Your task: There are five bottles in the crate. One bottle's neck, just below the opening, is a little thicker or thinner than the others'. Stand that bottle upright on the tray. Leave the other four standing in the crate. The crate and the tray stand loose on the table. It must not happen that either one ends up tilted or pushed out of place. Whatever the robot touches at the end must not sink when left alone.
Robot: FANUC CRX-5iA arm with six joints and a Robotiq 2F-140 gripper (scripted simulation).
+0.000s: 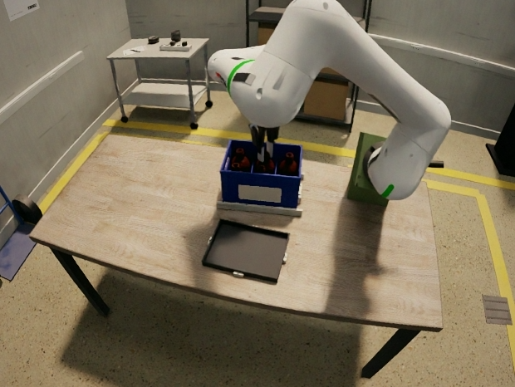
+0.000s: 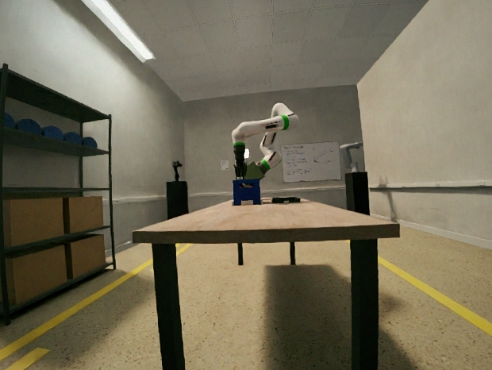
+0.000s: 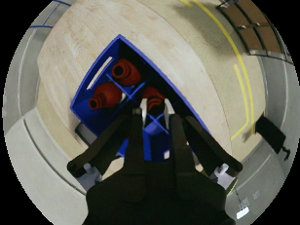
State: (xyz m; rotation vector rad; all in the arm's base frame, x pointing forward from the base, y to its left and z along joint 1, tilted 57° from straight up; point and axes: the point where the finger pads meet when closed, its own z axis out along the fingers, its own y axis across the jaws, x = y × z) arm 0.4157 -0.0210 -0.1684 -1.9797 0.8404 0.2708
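Right now the bottle is 90 mm below my hand. Round my hand: dark tray 320 mm to the left, 160 mm below; blue crate 40 mm to the left, 90 mm below.
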